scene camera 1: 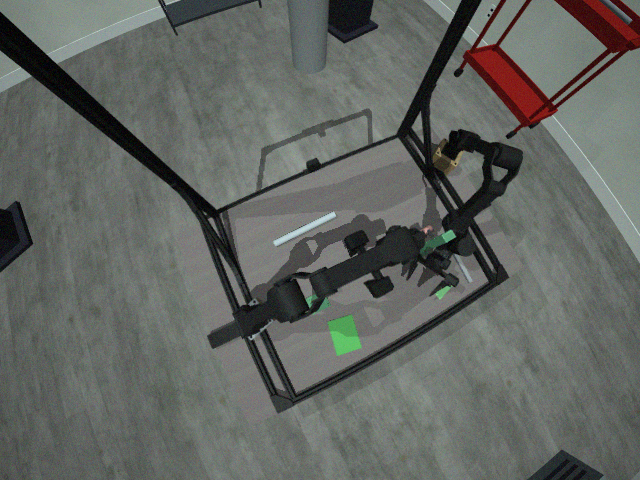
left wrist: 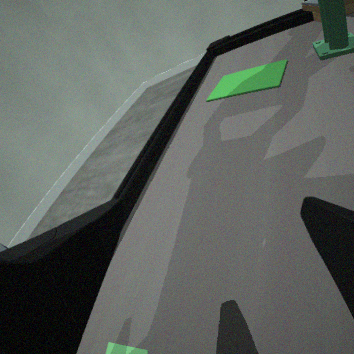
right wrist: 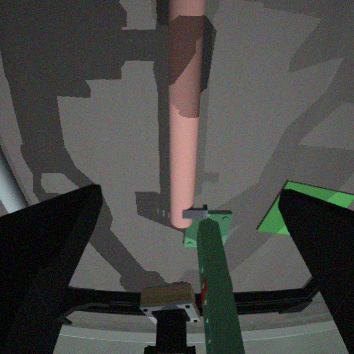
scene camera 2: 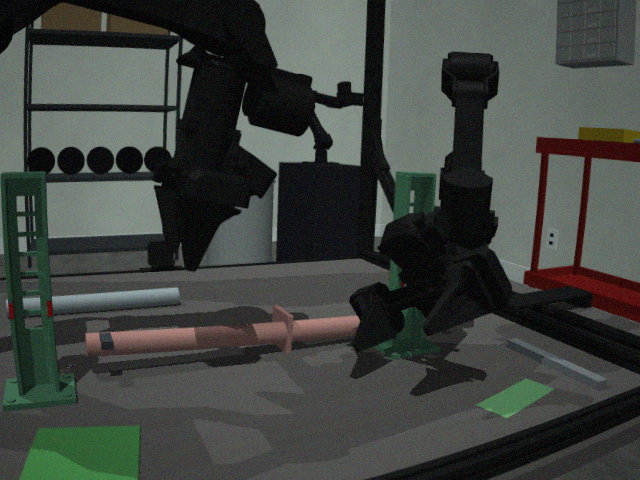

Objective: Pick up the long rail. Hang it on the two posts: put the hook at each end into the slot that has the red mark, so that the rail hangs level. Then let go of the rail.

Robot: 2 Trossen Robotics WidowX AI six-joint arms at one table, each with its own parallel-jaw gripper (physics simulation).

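Places are measured from the left arm's base along level axes (x ahead, y left, z up), in metres.
Where they show: left gripper, fingertip midpoint: (scene camera 1: 417, 288) (left wrist: 213, 206) (scene camera 2: 388, 340); right gripper, fingertip midpoint: (right wrist: 192, 195) (scene camera 2: 180, 260); left arm's base, link origin: (scene camera 1: 450, 151); right arm's base, link origin: (scene camera 1: 252, 319) (right wrist: 171, 315).
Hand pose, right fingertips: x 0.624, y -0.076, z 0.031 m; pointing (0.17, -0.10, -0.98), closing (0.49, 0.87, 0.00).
Note:
Each offset is from my right fingertips to the top centre of the thing. "pt": to the spot under its first point.
The long pink rail @(0.114 m back, 0.054 m left, 0.071 m down) (scene camera 2: 155, 339) (right wrist: 183, 145) lies low over the table between the two green posts. It has a mid flange and a dark hook @(pt 0.087 m ahead, 0.019 m right, 0.073 m down) (scene camera 2: 106, 341) (right wrist: 195, 213) at its picture-left end; its other end is hidden behind my left gripper. The picture-left post @(0.155 m ahead, 0.042 m right, 0.098 m up) (scene camera 2: 43, 356) (right wrist: 217, 280) and the picture-right post @(pt 0.228 m back, 0.171 m left, 0.099 m down) (scene camera 2: 413, 330) stand upright, with red marks @(pt 0.146 m ahead, 0.021 m right, 0.026 m down) (scene camera 2: 50, 308) @(pt 0.189 m back, 0.168 m left, 0.031 m down) (scene camera 2: 402, 284). My right gripper (scene camera 2: 185, 262) (right wrist: 192, 195) is open and empty above the rail. My left gripper (scene camera 2: 392, 338) (left wrist: 213, 206) is open and empty, low in front of the picture-right post.
A pale tube @(0.037 m back, 0.232 m right, 0.092 m down) (scene camera 1: 305, 228) (scene camera 2: 118, 300) lies behind the rail. A large green patch @(pt 0.196 m ahead, 0.095 m left, 0.115 m down) (scene camera 1: 344, 334) (scene camera 2: 82, 449) and a smaller one @(0.153 m back, 0.329 m left, 0.117 m down) (scene camera 1: 443, 292) (scene camera 2: 516, 396) lie toward the front. A grey bar @(0.263 m back, 0.345 m left, 0.108 m down) (scene camera 1: 463, 268) (scene camera 2: 555, 361) lies at the right. Black framing edges the table.

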